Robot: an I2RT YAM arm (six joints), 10 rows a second.
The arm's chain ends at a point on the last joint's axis. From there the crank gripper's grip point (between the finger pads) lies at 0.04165 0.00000 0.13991 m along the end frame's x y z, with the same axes.
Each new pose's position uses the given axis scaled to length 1; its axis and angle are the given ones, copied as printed.
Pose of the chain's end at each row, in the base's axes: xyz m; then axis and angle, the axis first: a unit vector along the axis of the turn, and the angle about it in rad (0 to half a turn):
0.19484 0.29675 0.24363 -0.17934 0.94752 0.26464 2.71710
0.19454 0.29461 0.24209 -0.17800 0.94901 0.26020 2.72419
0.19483 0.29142 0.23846 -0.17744 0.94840 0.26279 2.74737
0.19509 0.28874 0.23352 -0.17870 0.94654 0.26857 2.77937
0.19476 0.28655 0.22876 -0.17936 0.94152 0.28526 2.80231
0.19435 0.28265 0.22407 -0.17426 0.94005 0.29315 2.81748
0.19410 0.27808 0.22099 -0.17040 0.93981 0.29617 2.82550
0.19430 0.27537 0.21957 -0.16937 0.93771 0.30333 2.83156
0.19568 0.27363 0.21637 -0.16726 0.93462 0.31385 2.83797
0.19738 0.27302 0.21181 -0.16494 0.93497 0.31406 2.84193
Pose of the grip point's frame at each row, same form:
0.20135 0.36515 0.11483 -0.17934 0.94752 0.26464 2.71710
0.20041 0.36176 0.11261 -0.17800 0.94901 0.26020 2.72419
0.19731 0.35874 0.10896 -0.17744 0.94840 0.26279 2.74737
0.19265 0.35676 0.10438 -0.17870 0.94654 0.26857 2.77937
0.18802 0.35820 0.10176 -0.17936 0.94152 0.28526 2.80231
0.18530 0.35612 0.09825 -0.17426 0.94005 0.29315 2.81748
0.18397 0.35227 0.09568 -0.17040 0.93981 0.29617 2.82550
0.18296 0.35123 0.09537 -0.16937 0.93771 0.30333 2.83156
0.18295 0.35201 0.09388 -0.16726 0.93462 0.31385 2.83797
0.18425 0.35147 0.08941 -0.16494 0.93497 0.31406 2.84193

